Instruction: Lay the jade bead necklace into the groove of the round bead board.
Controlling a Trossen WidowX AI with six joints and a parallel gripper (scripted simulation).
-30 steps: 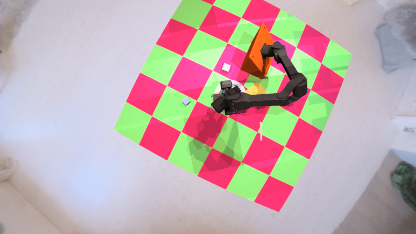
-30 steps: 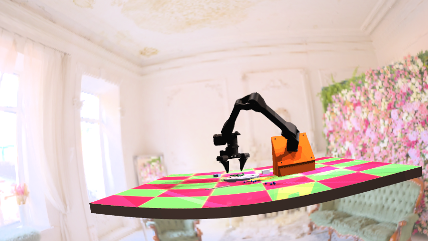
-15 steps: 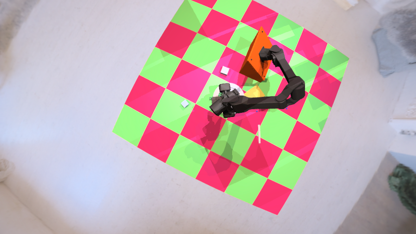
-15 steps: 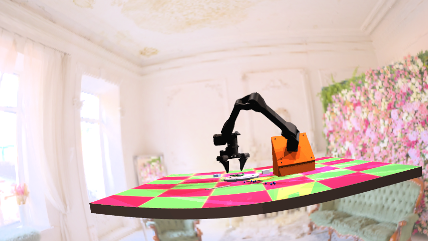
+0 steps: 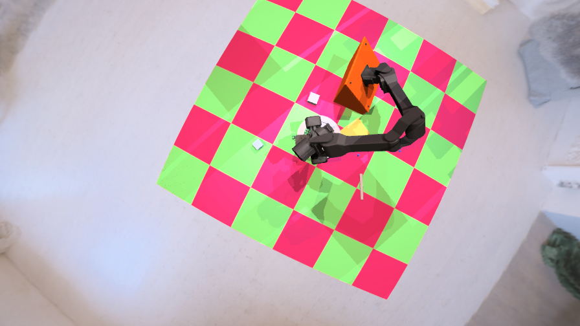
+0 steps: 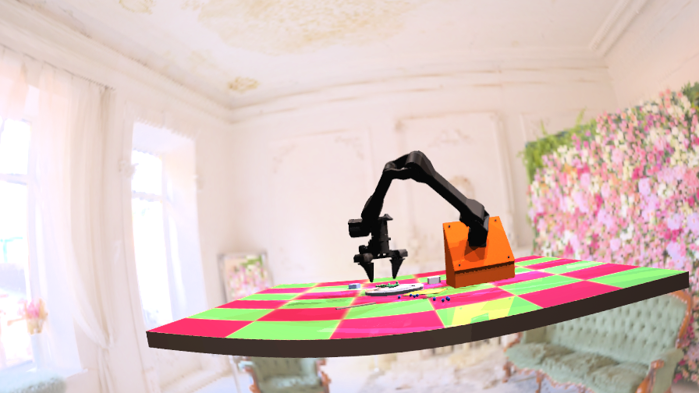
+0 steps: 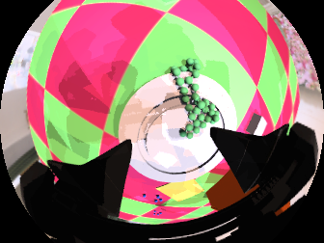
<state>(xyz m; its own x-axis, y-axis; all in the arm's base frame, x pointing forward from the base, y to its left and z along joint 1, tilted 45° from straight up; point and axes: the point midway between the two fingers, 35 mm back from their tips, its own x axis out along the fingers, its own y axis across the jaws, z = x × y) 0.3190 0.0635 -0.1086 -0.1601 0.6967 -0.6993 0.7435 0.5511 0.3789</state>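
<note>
Now: gripper tip 40 mm past the round bead board, 10 mm to the right of it and 30 mm above it. The rest, counted from my gripper tip: pale blue cube: 140 mm ahead, 200 mm to the right, 30 mm below; white cube: 170 mm behind, 110 mm to the right, 30 mm below; yellow patch: 150 mm behind, 130 mm to the left, 40 mm below.
</note>
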